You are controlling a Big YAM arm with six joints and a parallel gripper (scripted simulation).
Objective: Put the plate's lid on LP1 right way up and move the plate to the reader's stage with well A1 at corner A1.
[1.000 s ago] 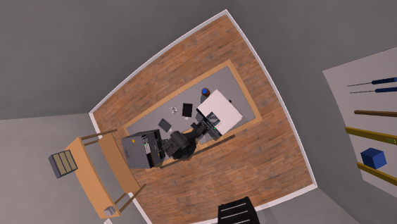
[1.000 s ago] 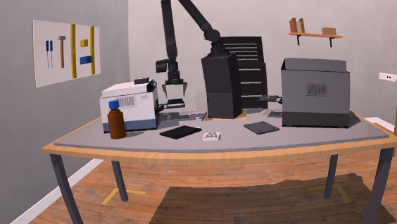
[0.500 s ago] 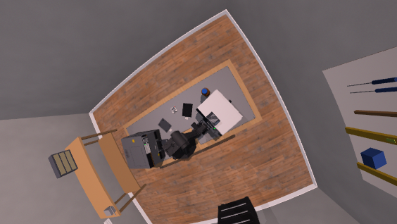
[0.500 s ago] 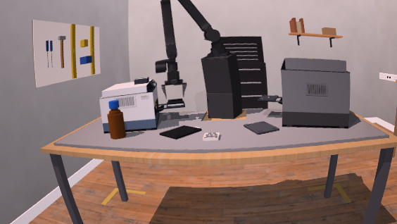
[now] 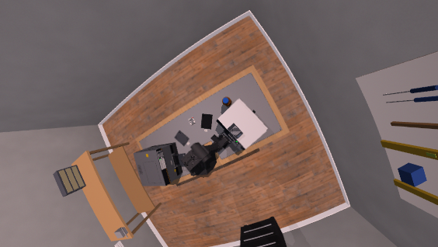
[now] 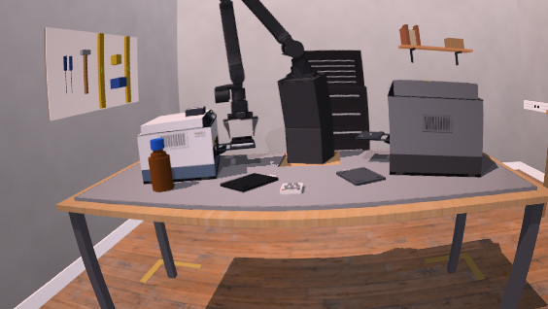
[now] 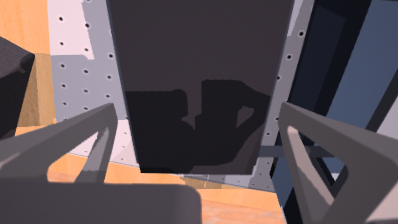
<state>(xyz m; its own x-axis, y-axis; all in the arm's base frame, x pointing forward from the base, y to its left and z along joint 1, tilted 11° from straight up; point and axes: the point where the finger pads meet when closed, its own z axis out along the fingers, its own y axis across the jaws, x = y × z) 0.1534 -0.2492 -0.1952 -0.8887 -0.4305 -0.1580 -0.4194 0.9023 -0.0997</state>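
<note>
My hand is 20 mm above the lid. Round my hand: brown capped bottle 370 mm ahead, 170 mm to the right, 10 mm below; multi-well plate 30 mm below; flat black pad 250 mm ahead, 120 mm to the left, 120 mm below.
</note>
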